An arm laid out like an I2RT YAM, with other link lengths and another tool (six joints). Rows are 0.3 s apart.
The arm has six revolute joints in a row. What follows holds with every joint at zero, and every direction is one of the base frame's.
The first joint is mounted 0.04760 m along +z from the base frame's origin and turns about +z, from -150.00 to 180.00 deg.
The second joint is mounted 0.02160 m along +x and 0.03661 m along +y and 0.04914 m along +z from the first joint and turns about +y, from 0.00 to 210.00 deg.
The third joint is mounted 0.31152 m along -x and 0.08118 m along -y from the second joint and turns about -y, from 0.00 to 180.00 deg.
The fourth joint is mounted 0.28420 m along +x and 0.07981 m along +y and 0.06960 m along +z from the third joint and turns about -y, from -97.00 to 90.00 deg.
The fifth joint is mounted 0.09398 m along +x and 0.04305 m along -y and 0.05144 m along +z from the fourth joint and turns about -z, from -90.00 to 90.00 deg.
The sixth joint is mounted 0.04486 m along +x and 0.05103 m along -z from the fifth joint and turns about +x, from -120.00 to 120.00 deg.
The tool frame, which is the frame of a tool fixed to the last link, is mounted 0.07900 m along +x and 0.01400 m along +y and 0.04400 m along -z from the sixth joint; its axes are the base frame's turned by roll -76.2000, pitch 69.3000 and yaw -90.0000 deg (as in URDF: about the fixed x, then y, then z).
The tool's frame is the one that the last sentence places.
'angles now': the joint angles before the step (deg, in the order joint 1, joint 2, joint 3, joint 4, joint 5, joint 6). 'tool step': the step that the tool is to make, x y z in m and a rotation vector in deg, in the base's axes. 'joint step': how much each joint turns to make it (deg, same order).
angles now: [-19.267 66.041 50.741 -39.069 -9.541 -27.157]
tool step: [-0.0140 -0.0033 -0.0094 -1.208 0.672 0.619]
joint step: [-1.260 -2.094 -2.796 0.092 0.027 -2.355]
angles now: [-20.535 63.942 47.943 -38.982 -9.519 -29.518]
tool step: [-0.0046 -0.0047 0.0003 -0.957 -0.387 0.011]
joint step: [-1.093 -0.972 -0.596 0.106 -0.022 -1.355]
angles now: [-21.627 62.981 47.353 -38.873 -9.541 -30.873]
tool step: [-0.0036 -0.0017 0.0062 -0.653 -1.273 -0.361]
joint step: [-0.613 -1.622 -0.040 -0.205 -0.044 -0.284]
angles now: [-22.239 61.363 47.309 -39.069 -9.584 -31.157]
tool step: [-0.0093 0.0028 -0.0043 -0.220 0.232 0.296]
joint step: [-0.131 -1.909 -1.678 -0.449 -0.022 -0.524]
